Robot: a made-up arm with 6 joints. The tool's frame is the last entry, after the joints.
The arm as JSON. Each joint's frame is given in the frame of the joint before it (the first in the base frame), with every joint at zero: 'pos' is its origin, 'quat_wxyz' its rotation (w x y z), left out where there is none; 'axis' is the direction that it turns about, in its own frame. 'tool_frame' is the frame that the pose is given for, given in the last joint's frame.
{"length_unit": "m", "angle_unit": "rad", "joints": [
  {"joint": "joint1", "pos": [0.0, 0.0, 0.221], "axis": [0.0, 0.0, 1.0]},
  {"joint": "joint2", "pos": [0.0, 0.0, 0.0], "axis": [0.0, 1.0, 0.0]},
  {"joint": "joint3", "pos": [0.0, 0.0, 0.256], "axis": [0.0, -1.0, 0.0]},
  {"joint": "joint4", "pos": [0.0, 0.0, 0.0], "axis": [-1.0, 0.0, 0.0]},
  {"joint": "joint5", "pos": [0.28, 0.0, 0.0], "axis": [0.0, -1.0, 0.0]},
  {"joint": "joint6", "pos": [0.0, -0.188, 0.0], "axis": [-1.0, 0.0, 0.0]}
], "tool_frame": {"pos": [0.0, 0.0, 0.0]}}
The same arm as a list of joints. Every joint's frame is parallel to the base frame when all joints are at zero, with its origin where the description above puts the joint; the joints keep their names.
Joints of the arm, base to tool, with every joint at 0 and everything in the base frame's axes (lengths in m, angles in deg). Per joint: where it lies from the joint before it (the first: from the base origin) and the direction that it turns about. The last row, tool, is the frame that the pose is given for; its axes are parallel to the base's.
joint1: origin 0.0000 0.0000 0.2210 axis 0 0 1
joint2: origin 0.0000 0.0000 0.0000 axis 0 1 0
joint3: origin 0.0000 0.0000 0.2560 axis 0 -1 0
joint4: origin 0.0000 0.0000 0.0000 axis -1 0 0
joint5: origin 0.2800 0.0000 0.0000 axis 0 -1 0
joint6: origin 0.0000 -0.1880 0.0000 axis -1 0 0
tool: origin 0.0000 0.0000 0.0000

